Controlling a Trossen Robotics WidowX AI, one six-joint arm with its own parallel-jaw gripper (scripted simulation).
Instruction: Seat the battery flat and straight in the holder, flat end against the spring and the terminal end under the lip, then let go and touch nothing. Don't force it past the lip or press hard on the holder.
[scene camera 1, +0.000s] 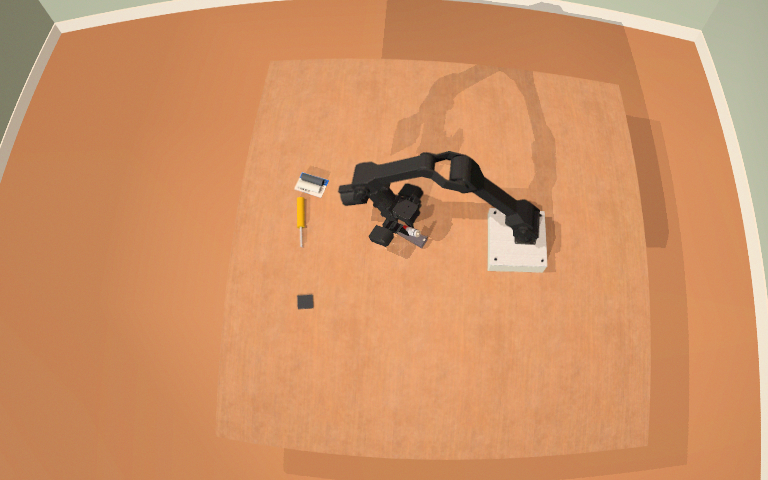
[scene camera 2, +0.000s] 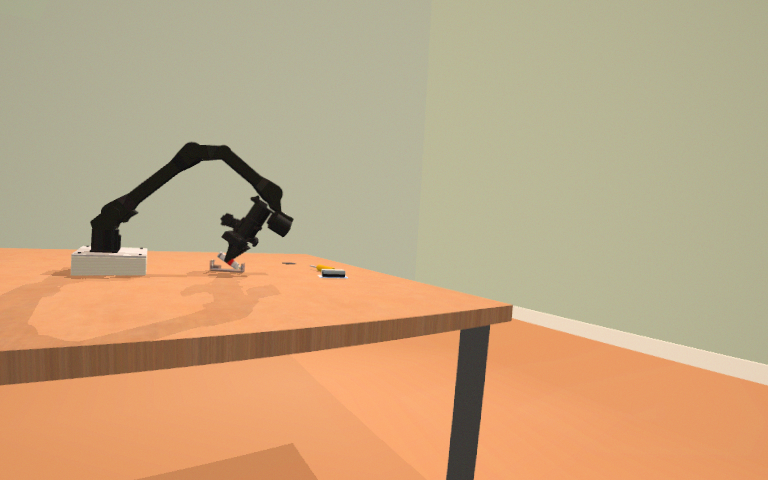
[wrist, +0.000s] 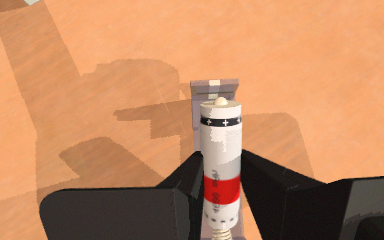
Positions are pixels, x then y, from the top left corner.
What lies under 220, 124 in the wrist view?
A battery.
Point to my gripper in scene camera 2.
226, 261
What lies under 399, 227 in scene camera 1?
My gripper.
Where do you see my gripper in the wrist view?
219, 157
